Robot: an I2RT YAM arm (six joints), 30 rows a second.
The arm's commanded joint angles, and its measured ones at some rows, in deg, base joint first. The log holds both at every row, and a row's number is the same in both.
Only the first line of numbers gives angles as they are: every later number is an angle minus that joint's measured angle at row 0.
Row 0, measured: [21.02 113.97 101.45 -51.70 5.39 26.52]
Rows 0 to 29, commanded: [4.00 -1.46 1.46 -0.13 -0.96 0.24]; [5.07 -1.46 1.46 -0.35 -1.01 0.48]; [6.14 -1.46 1.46 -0.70 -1.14 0.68]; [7.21 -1.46 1.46 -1.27 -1.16 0.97]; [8.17 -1.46 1.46 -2.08 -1.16 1.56]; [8.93 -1.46 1.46 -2.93 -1.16 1.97]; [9.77 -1.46 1.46 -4.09 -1.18 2.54]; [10.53 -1.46 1.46 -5.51 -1.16 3.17]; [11.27 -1.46 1.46 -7.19 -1.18 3.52]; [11.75 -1.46 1.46 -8.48 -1.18 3.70]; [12.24 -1.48 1.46 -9.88 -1.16 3.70]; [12.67 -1.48 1.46 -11.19 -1.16 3.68]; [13.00 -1.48 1.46 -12.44 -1.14 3.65]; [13.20 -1.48 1.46 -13.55 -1.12 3.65]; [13.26 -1.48 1.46 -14.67 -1.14 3.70]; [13.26 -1.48 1.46 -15.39 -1.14 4.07]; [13.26 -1.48 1.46 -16.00 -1.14 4.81]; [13.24 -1.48 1.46 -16.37 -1.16 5.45]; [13.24 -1.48 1.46 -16.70 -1.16 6.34]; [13.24 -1.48 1.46 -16.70 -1.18 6.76]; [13.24 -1.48 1.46 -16.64 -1.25 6.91]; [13.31 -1.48 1.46 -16.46 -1.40 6.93]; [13.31 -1.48 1.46 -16.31 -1.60 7.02]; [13.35 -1.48 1.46 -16.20 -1.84 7.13]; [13.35 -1.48 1.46 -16.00 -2.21 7.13]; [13.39 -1.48 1.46 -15.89 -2.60 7.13]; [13.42 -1.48 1.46 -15.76 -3.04 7.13]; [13.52 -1.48 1.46 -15.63 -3.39 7.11]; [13.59 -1.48 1.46 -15.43 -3.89 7.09]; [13.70 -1.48 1.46 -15.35 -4.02 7.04]
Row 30, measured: [13.04 0.00 0.15 -15.67 -2.71 6.06]
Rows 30 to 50, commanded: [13.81 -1.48 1.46 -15.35 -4.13 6.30]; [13.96 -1.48 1.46 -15.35 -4.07 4.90]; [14.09 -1.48 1.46 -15.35 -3.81 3.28]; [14.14 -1.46 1.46 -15.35 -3.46 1.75]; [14.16 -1.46 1.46 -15.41 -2.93 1.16]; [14.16 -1.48 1.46 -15.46 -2.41 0.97]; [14.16 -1.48 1.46 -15.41 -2.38 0.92]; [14.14 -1.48 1.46 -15.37 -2.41 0.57]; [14.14 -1.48 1.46 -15.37 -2.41 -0.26]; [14.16 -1.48 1.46 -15.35 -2.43 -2.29]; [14.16 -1.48 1.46 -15.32 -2.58 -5.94]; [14.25 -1.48 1.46 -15.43 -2.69 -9.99]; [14.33 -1.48 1.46 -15.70 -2.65 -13.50]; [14.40 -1.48 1.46 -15.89 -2.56 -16.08]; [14.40 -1.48 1.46 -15.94 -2.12 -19.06]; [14.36 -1.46 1.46 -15.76 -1.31 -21.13]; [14.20 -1.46 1.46 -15.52 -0.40 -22.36]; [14.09 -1.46 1.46 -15.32 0.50 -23.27]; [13.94 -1.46 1.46 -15.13 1.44 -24.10]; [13.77 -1.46 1.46 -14.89 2.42 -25.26]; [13.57 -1.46 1.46 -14.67 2.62 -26.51]
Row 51, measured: [13.59 -0.02 0.17 -15.00 -0.72 -19.03]
